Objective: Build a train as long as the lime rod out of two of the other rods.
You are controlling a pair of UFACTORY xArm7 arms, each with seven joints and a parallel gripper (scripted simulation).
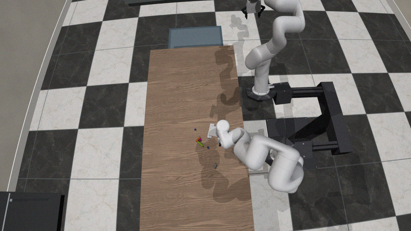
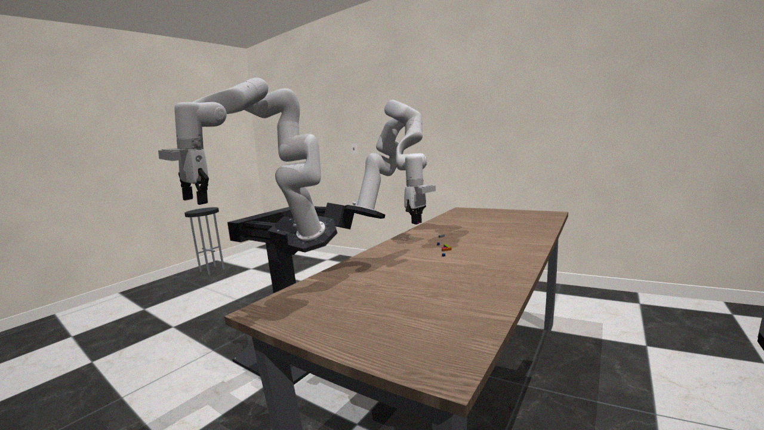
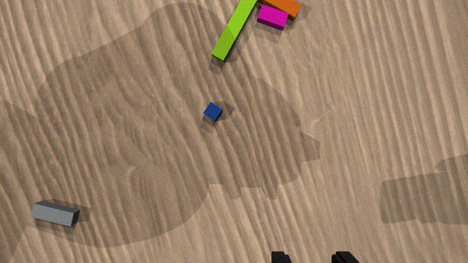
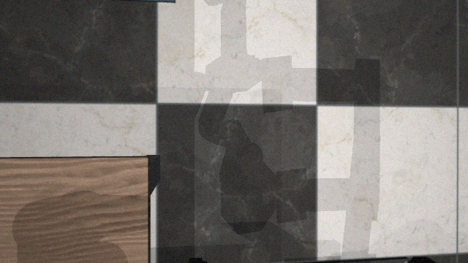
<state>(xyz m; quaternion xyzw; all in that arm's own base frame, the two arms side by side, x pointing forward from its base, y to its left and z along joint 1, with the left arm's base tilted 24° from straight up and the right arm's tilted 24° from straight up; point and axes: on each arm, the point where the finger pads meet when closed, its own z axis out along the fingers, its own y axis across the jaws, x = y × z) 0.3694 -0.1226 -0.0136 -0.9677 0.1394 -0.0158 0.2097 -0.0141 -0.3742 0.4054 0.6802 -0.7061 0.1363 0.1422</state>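
Note:
My left gripper is now 7 cm short of the grey rod, 15 cm to the right of it and 12 cm above it. The rest, counted from my left hand: lime rod (14 cm ahead, 2 cm to the right, 12 cm below); then orange rod (15 cm ahead, 5 cm to the right, 12 cm below).

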